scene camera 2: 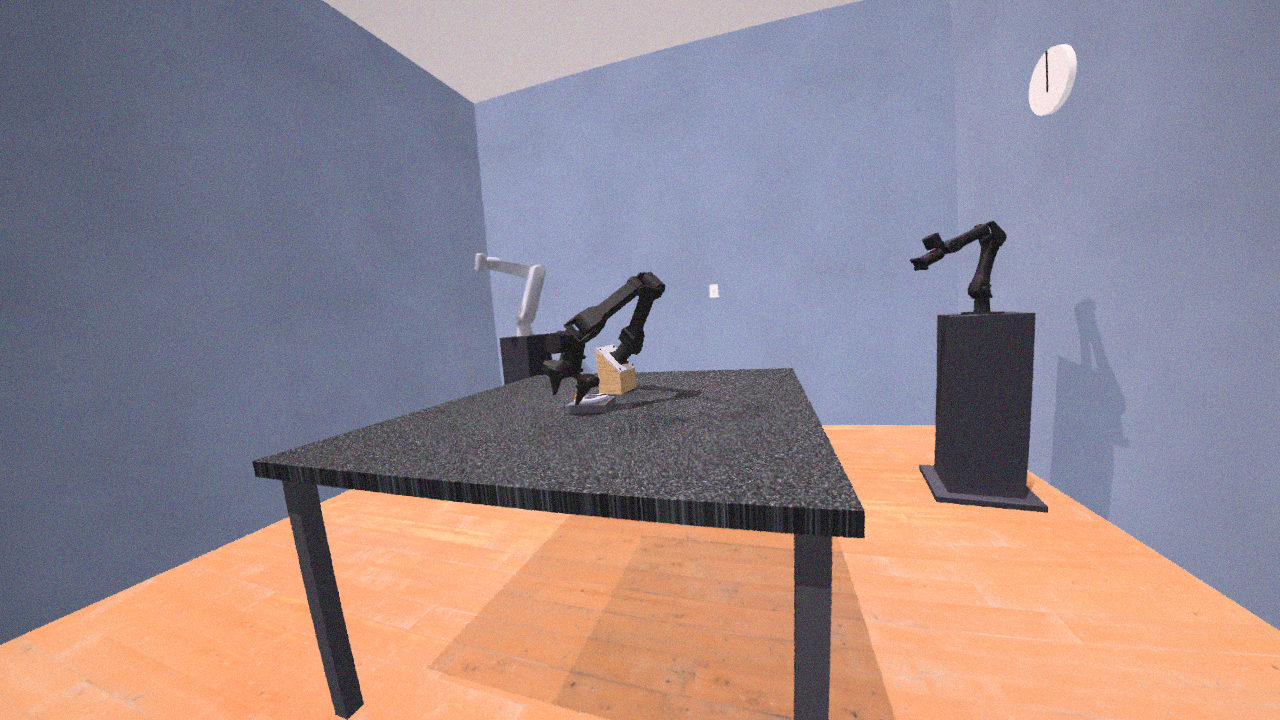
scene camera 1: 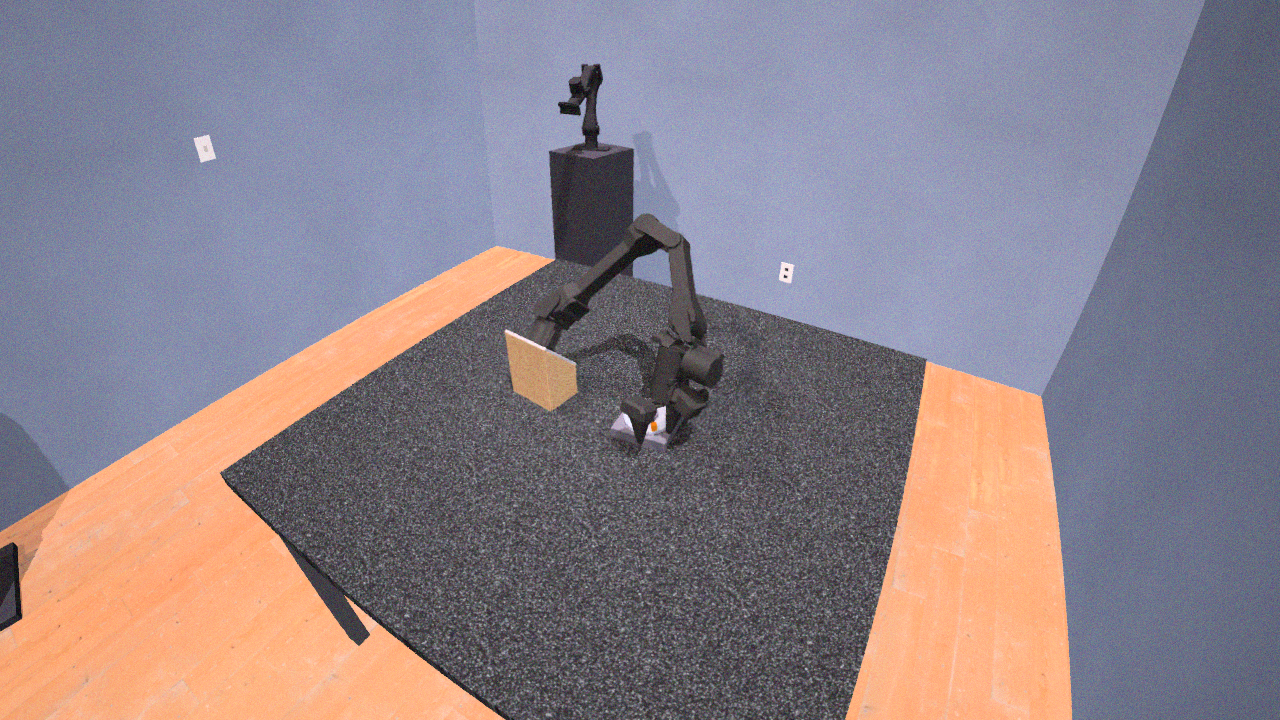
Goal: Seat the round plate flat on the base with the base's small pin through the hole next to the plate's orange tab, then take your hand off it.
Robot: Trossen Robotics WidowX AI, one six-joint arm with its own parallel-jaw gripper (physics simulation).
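Frame: origin at the arm's base, x ahead, y up, z right, level; millimetres.
Where they show: gripper, fingertip midpoint: (scene camera 2: pixel 565 399) (scene camera 1: pixel 654 438); arm's base, origin of the base link: (scene camera 2: pixel 619 357) (scene camera 1: pixel 538 345).
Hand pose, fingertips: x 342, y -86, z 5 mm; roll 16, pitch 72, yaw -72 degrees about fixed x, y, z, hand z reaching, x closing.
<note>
Each offset is from my fingertips to the top centre of the thing. Level surfaces: height alone.
The round white plate @[dx -58, dy +11, dz -55 mm] (scene camera 1: pixel 661 417) lies on the grey base @[dx -57, dy +3, dz -56 mm] (scene camera 1: pixel 619 433) (scene camera 2: pixel 590 407), mostly hidden by the gripper. Its orange tab @[dx -22, dy +11, dz -27 mm] (scene camera 1: pixel 654 427) (scene camera 2: pixel 575 396) shows between the fingers in scene camera 1 and beside a finger in scene camera 2. I cannot tell whether the plate is fully flat, and the pin and the hole do not show. My gripper (scene camera 1: pixel 657 439) (scene camera 2: pixel 566 397) points down, open and empty, with its fingers spread wide, low over the plate and base. In scene camera 1 one fingertip is at the left part of the base and the other near its right side.
The arm stands on a tan wooden block (scene camera 1: pixel 541 376) (scene camera 2: pixel 616 379) behind the base on the dark speckled table @[dy -38 mm] (scene camera 1: pixel 572 573) (scene camera 2: pixel 680 456). Another black arm (scene camera 1: pixel 588 102) (scene camera 2: pixel 984 259) stands on a dark pedestal off the table. A white arm (scene camera 2: pixel 532 300) stands beyond the table.
</note>
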